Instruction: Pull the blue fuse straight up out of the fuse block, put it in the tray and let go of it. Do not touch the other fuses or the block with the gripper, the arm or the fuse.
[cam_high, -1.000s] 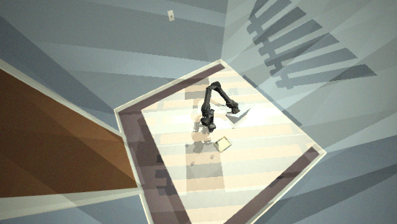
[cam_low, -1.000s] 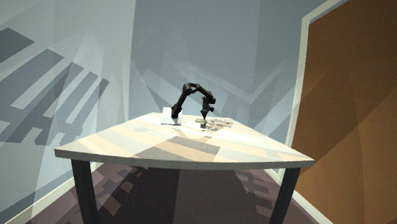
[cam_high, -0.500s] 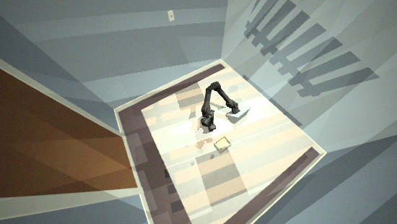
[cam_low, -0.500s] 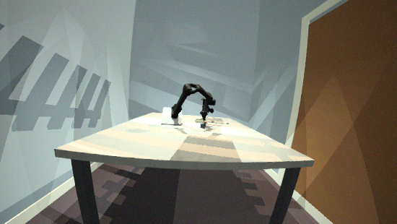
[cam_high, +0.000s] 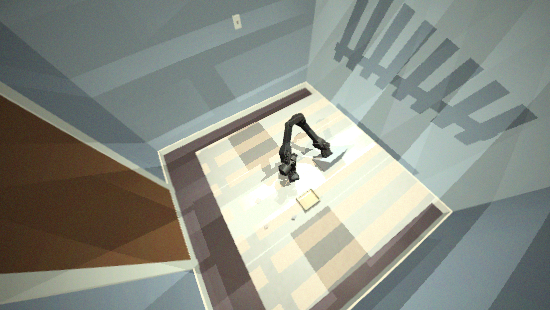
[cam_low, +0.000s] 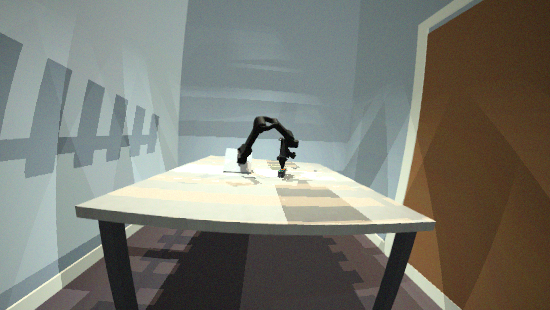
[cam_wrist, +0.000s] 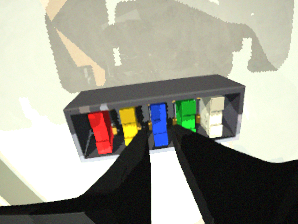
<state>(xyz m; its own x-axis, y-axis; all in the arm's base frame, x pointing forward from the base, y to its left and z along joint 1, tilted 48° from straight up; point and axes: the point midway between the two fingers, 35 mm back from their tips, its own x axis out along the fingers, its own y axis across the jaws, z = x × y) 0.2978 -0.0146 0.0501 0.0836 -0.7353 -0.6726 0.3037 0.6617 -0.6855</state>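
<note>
Right now my gripper tip is 2 cm above the blue fuse. From my gripper tip the other things lie so: red fuse: 4 cm to the left, 2 cm below, 1 cm ahead; then yellow fuse: 2 cm to the left, 2 cm below; then green fuse: 2 cm to the right, 2 cm below, 1 cm behind.
</note>
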